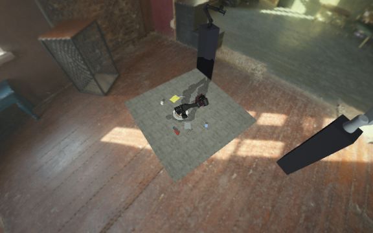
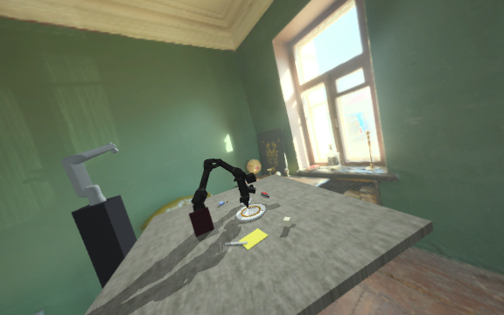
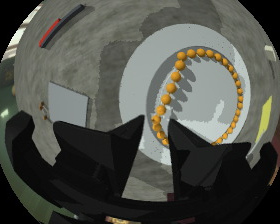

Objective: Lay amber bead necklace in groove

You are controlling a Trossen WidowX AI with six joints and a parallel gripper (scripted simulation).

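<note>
Right now the board is 6 cm to the right of my gripper tip and 2 cm below it. Also, from my gripper tip: red tool (17 cm ahead, 15 cm to the left, 2 cm below); grey square (15 cm to the left, 2 cm below, 1 cm ahead); small blue piece (26 cm to the left, 18 cm behind, 1 cm below).
</note>
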